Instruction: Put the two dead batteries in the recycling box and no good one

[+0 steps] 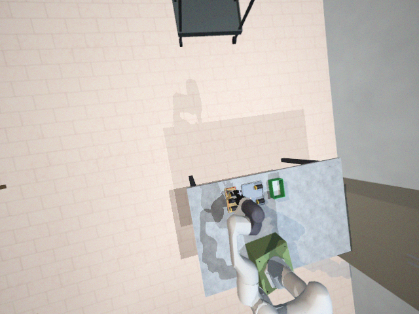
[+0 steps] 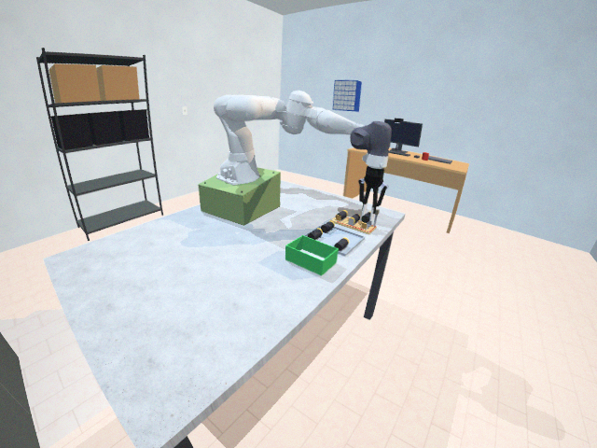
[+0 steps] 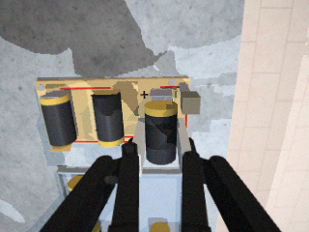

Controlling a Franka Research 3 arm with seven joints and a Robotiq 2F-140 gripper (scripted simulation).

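My hand is 4 cm to the right of the post, 4 cm above it and 3 cm short of it. From my hand the other things lie so: grey tray 17 cm to the right, 9 cm behind, 8 cm below; then green recycling box 38 cm to the right, 9 cm behind, 7 cm below.
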